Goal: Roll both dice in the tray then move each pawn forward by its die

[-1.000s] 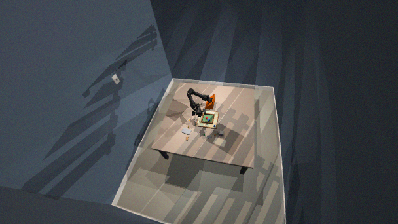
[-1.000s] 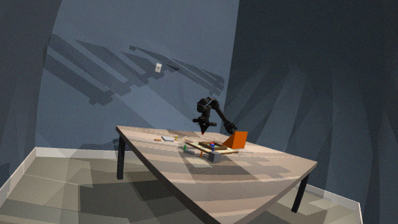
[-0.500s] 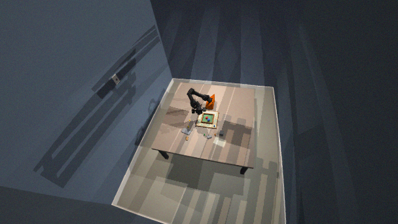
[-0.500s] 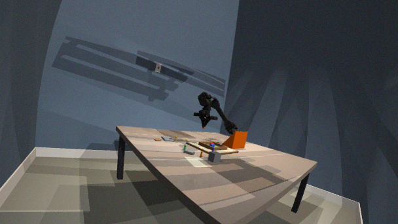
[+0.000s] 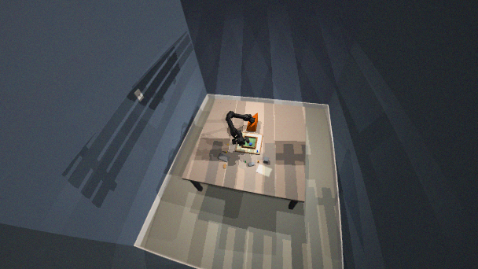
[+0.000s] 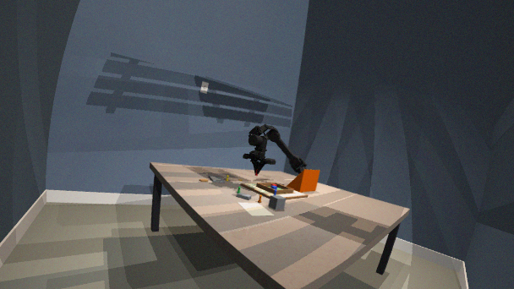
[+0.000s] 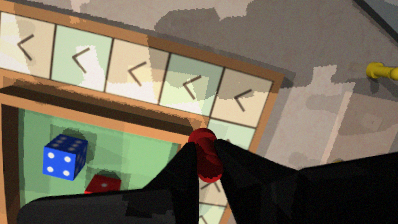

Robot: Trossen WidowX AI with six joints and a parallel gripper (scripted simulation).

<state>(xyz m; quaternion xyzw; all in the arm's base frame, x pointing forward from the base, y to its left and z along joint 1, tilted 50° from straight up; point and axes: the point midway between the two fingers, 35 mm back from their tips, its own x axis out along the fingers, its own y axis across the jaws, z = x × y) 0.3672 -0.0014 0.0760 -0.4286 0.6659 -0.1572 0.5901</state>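
My gripper tip is 10 mm short of the blue pawn, 190 mm to the right of it and 60 mm above it. Round my gripper tip: green pawn 160 mm ahead, 80 mm to the left, 70 mm below; green tray 100 mm behind, 70 mm to the left, 80 mm below; red pawn 10 mm above.
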